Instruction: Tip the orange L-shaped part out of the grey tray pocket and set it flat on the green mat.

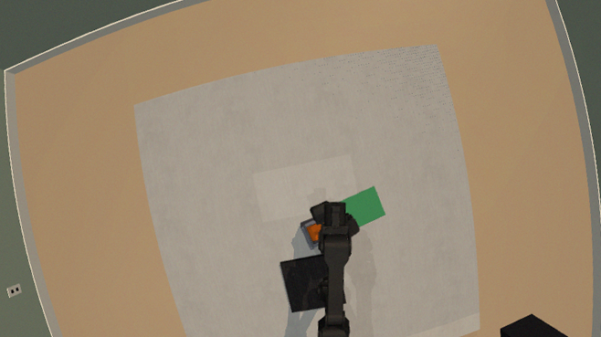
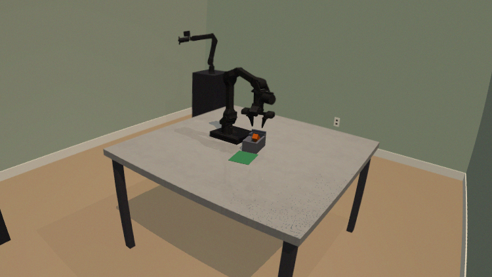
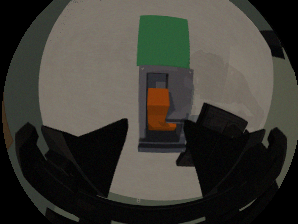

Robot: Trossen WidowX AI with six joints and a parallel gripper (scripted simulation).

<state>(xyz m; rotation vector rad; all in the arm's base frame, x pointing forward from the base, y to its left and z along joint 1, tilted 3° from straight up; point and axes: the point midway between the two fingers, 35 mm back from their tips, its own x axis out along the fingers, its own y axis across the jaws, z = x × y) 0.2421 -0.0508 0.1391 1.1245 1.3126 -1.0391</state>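
Now: the orange L-shaped part 10 cm below my gripper tip, 3 cm to the left of it and 2 cm behind it. The rest, counted from my gripper tip: green mat (15 cm below, 14 cm to the right, 1 cm ahead).
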